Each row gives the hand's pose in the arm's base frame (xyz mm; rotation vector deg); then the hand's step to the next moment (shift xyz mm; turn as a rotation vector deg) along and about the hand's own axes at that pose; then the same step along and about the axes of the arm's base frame.
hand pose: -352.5 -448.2 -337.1 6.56 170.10 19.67
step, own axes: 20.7 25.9 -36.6 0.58 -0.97 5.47
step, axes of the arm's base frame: -24.7 19.0 38.3 0.24 0.32 -5.57
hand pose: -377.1 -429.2 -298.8 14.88 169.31 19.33
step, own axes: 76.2 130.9 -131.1 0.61 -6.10 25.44
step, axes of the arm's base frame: -76.8 112.6 146.8 2.88 -0.43 -26.01
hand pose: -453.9 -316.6 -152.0 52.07 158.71 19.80
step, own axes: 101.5 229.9 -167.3 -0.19 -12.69 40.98
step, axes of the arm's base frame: 2.9 214.9 212.0 3.98 -3.64 -42.56
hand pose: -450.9 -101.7 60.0 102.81 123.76 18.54
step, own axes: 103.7 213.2 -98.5 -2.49 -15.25 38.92
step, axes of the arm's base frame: 139.8 144.5 159.6 1.25 -6.33 -41.38
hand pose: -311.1 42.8 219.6 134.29 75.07 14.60
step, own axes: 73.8 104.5 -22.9 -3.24 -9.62 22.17
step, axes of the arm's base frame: 110.7 21.4 64.6 -0.97 -4.71 -23.90
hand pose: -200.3 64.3 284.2 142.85 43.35 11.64
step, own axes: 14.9 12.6 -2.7 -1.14 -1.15 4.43
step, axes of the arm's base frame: 17.6 0.5 8.8 -0.24 -1.76 -4.37
